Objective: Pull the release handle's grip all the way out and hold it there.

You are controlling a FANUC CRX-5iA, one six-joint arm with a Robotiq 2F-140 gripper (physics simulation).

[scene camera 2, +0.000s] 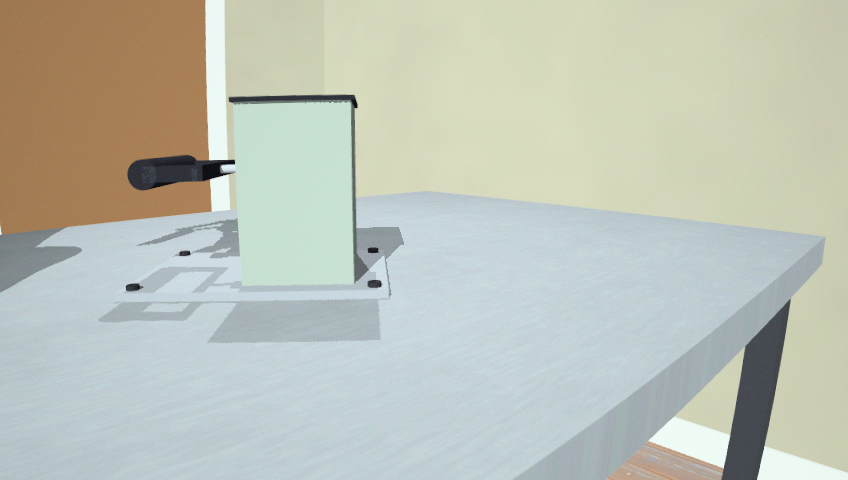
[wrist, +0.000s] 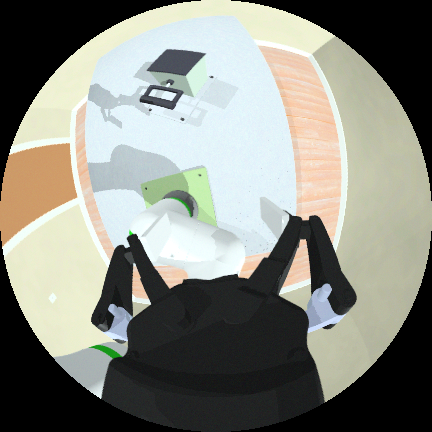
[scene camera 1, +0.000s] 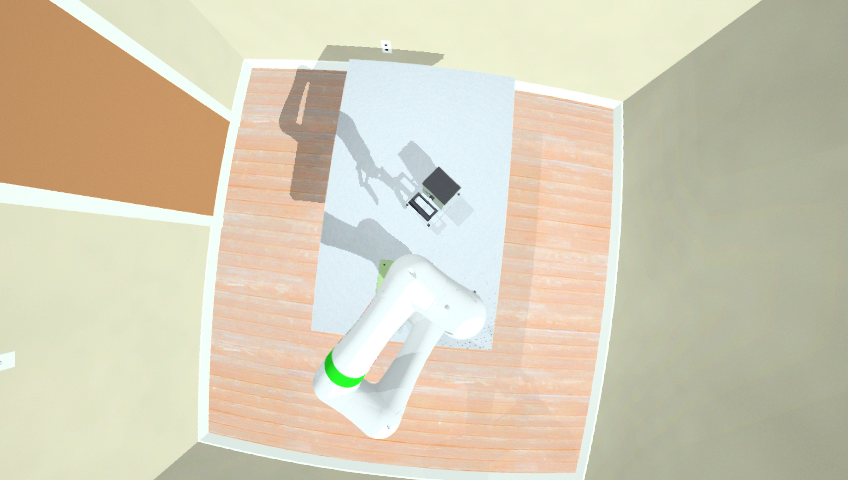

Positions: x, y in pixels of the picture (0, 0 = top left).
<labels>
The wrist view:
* my gripper: 213, 214
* bolted base plate: 185, 104
</labels>
